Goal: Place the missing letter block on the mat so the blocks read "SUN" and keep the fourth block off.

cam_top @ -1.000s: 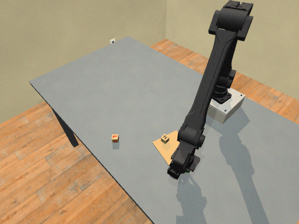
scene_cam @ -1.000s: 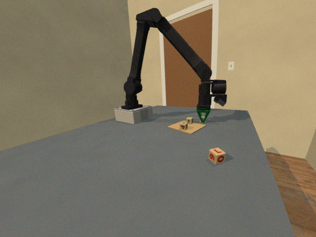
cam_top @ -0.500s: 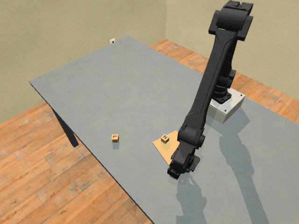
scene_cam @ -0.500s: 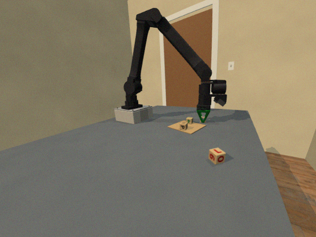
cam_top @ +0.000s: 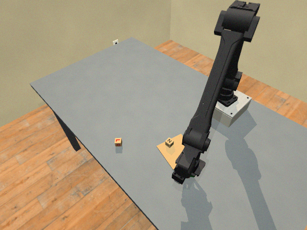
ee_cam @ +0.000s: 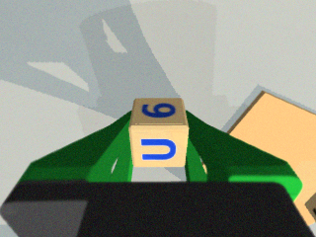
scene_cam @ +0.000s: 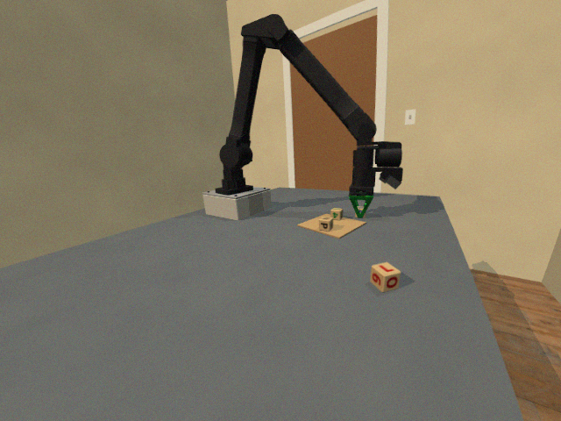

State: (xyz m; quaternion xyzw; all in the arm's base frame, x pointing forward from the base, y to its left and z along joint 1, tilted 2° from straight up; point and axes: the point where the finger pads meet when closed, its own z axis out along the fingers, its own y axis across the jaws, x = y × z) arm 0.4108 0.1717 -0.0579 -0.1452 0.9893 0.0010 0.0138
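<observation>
Right now the tan mat is 110 mm to the right of my hand, 40 mm behind it and 10 mm below it. The rest, counted from my hand: block 10 mm above.
</observation>
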